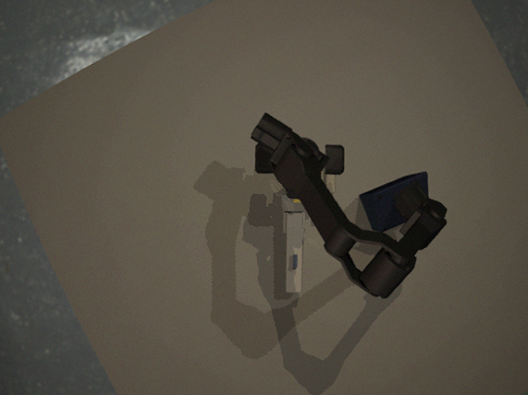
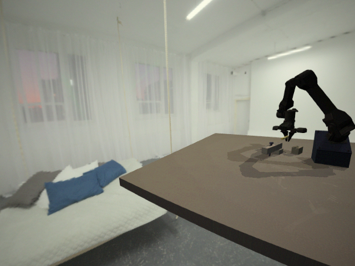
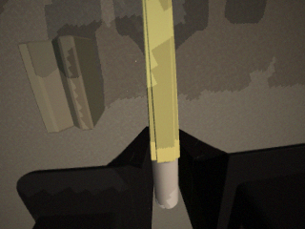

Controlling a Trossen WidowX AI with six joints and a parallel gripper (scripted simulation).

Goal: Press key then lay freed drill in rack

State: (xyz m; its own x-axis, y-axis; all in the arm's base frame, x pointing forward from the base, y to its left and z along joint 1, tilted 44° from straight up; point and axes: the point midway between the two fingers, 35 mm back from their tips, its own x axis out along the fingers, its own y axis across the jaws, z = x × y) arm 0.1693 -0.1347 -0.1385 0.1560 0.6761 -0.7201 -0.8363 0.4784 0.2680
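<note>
Right now my gripper tip is 30 mm to the right of the drill, 30 mm below it and 20 mm short of it. The rest, counted from my gripper tip: rack (60 mm to the left, 40 mm below, 40 mm behind); then block (170 mm to the left, 110 mm ahead, 20 mm below); then blue key (190 mm to the left, 120 mm ahead, 10 mm below).
</note>
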